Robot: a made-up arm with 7 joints.
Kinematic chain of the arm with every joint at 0, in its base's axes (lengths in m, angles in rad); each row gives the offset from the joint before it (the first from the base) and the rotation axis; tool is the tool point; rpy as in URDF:
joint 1: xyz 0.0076 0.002 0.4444 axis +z
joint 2: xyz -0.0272 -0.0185 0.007 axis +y
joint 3: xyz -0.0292 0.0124 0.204 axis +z
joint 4: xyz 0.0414 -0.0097 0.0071 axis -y
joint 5: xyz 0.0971 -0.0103 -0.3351 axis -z
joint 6: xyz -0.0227 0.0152 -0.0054 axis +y
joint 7: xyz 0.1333 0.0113 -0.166 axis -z
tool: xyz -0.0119 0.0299 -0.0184 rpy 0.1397 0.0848 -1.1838
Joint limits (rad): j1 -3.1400..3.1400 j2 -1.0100..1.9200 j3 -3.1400..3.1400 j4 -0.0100..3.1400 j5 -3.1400..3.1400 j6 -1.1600..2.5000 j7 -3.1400..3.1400
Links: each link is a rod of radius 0.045 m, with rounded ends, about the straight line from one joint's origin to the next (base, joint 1, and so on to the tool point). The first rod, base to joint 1, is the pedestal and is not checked.
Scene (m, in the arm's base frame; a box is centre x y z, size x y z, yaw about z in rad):
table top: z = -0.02
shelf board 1: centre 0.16 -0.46 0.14 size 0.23 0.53 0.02 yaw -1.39
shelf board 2: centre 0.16 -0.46 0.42 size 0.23 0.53 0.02 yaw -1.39
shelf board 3: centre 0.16 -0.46 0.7 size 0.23 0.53 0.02 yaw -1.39
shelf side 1: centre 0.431 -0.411 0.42 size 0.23 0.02 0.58 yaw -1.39
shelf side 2: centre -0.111 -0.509 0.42 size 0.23 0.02 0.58 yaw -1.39
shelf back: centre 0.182 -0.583 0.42 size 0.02 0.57 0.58 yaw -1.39
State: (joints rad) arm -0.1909 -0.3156 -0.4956 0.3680 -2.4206 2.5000 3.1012
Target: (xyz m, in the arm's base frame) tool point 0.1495 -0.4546 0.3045
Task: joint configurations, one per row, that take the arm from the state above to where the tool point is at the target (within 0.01 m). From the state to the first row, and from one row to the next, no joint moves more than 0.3 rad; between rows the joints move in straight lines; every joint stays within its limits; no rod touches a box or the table.
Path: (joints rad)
1: -0.2326 -0.4609 -0.2579 0.2735 -2.2113 2.5000 3.1109
2: -0.2742 -0.6063 -0.0203 0.1790 -2.0019 2.5000 3.1206
3: -0.3159 -0.7516 0.2174 0.0845 -1.7926 2.5000 3.1303
4: -0.3575 -0.8969 0.4550 -0.0100 -1.5832 2.5000 3.1400
5: -0.3215 -0.6336 0.4603 -0.0100 -1.5682 2.5000 3.1400
6: -0.2854 -0.3702 0.4656 -0.0100 -1.5532 2.5000 3.1400
7: -0.2494 -0.1069 0.4708 -0.0100 -1.5382 2.5000 3.1400
8: -0.2133 0.1565 0.4761 -0.0100 -1.5232 2.5000 3.1400
9: -0.1773 0.4199 0.4813 -0.0100 -1.5082 2.5000 3.1400
10: -0.2039 0.4033 0.2261 0.1119 -1.7674 2.3386 3.0959
11: -0.2306 0.3868 -0.0291 0.2338 -2.0266 2.1771 3.0519
12: -0.2573 0.3703 -0.2843 0.3557 -2.2858 2.0157 3.0078
13: -0.2840 0.3537 -0.5396 0.4776 -2.5450 1.8542 2.9637

